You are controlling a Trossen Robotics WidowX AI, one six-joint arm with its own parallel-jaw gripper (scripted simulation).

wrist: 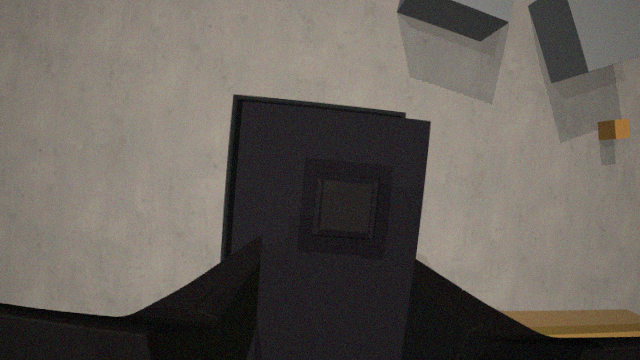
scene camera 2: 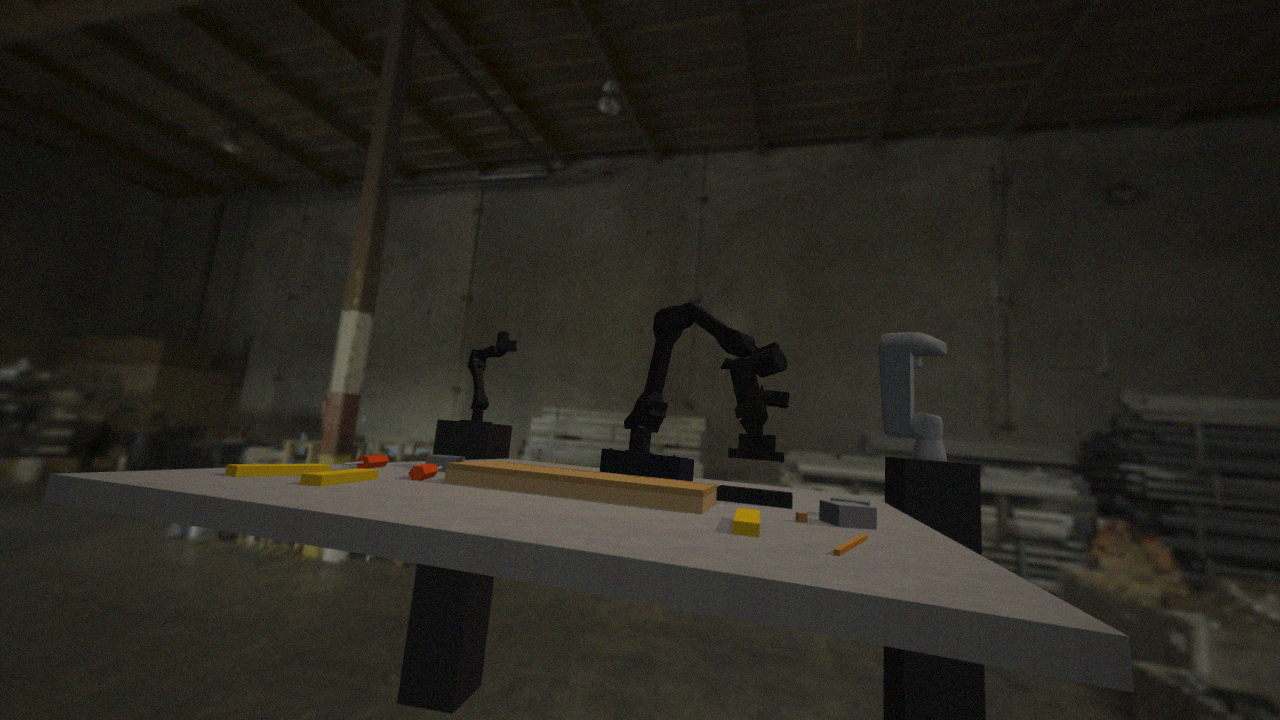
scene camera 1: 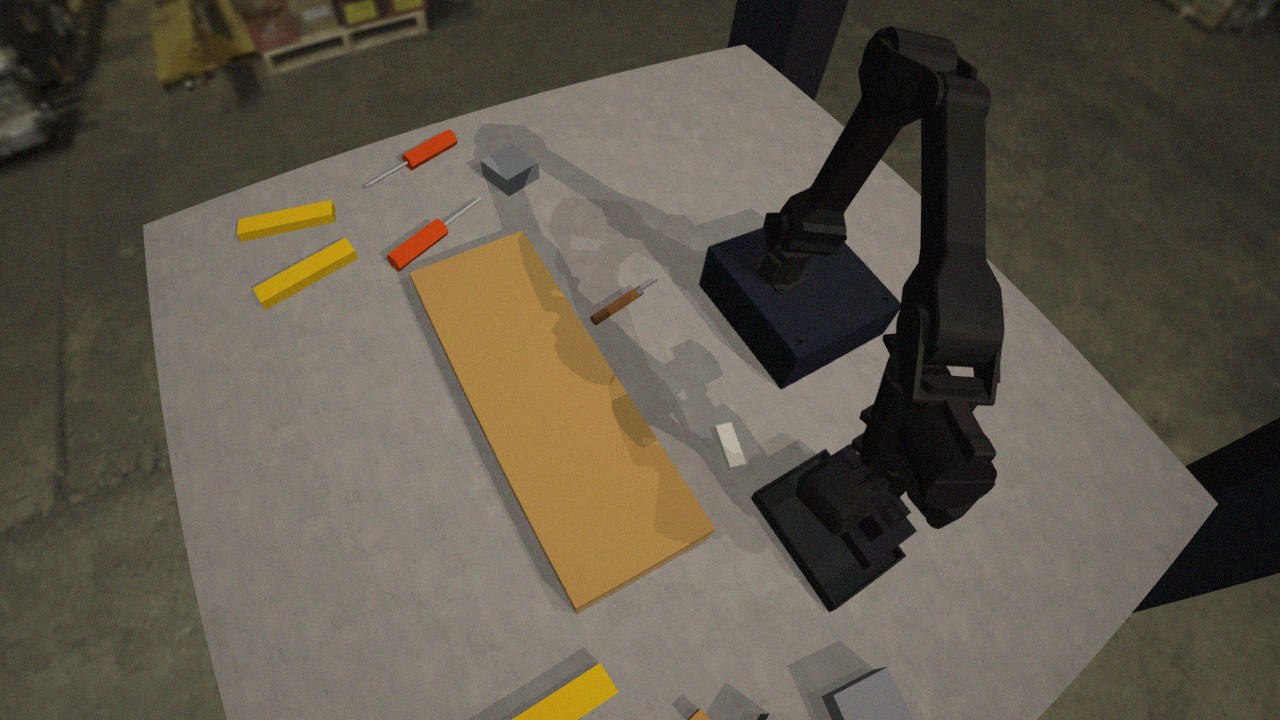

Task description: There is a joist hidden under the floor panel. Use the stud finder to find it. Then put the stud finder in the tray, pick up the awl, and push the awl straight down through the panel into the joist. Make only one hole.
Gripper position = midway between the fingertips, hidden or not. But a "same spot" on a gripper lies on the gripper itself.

my gripper: wrist; scene camera 2; scene camera 1 866,507
small white block: scene camera 1 725,434; not seen in the wrist view (out of frame)
same spot on my gripper: [wrist: 220,307] = [scene camera 2: 762,428]
